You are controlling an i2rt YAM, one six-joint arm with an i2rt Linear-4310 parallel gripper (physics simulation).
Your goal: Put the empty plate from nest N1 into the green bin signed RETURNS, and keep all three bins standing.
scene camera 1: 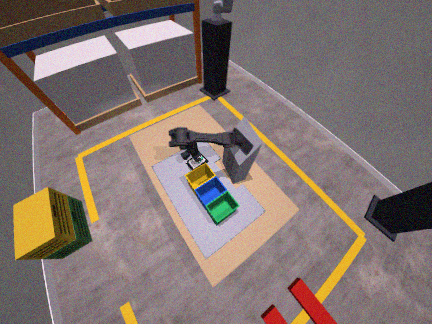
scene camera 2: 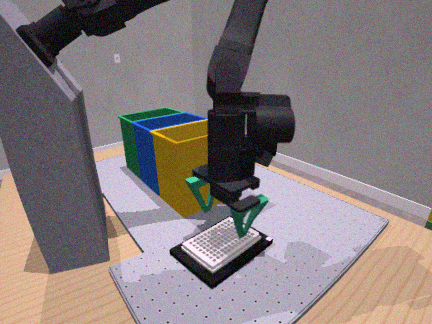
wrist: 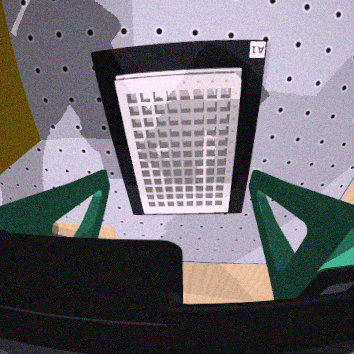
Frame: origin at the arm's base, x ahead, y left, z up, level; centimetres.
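Seen in the pictures: gripper, fingertip midpoint: [scene camera 1: 196, 159] [scene camera 2: 223, 223] [wrist: 178, 177]; arm's base, origin of the base link: [scene camera 1: 241, 140] [scene camera 2: 38, 44].
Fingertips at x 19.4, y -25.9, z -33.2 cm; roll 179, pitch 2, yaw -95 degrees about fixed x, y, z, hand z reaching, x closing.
Offsets run from my fingertips to a thing's top centre. Level surfaces: height alone.
The white plate @(dx -0.5, dy -0.1, dz -3.2 cm) [scene camera 1: 197, 161] [scene camera 2: 217, 245] [wrist: 175, 125], with a grid of wells, lies flat in a black nest @(dx -0.5, dy -0.1, dz -4.4 cm) [scene camera 2: 191, 265] [wrist: 180, 56] marked A1 at one corner. My gripper [scene camera 2: 225, 223] [wrist: 178, 177] is open, with its green fingers above the plate, spread wider than it and holding nothing. In the wrist view the plate shows between and beyond the fingertips. The green bin @(dx +13.5, dy +44.7, dz +12.1 cm) [scene camera 1: 222, 207] [scene camera 2: 130, 145], blue bin @(dx +11.9, dy +31.7, dz +12.1 cm) [scene camera 1: 211, 190] [scene camera 2: 146, 160] and yellow bin @(dx +10.2, dy +18.7, dz +12.1 cm) [scene camera 1: 200, 176] [scene camera 2: 175, 172] [wrist: 12, 110] stand upright in a row. No RETURNS sign is readable.
The yellow bin is nearest the nest; the green bin is farthest. The grey pedestal [scene camera 1: 237, 167] [scene camera 2: 55, 175] carries the arm beside the row. Nest and bins stand on a grey perforated board @(dz -5.8 cm) [scene camera 1: 200, 235] [scene camera 2: 325, 205] [wrist: 300, 125] on a wooden table @(dz -7.1 cm) [scene camera 1: 215, 275].
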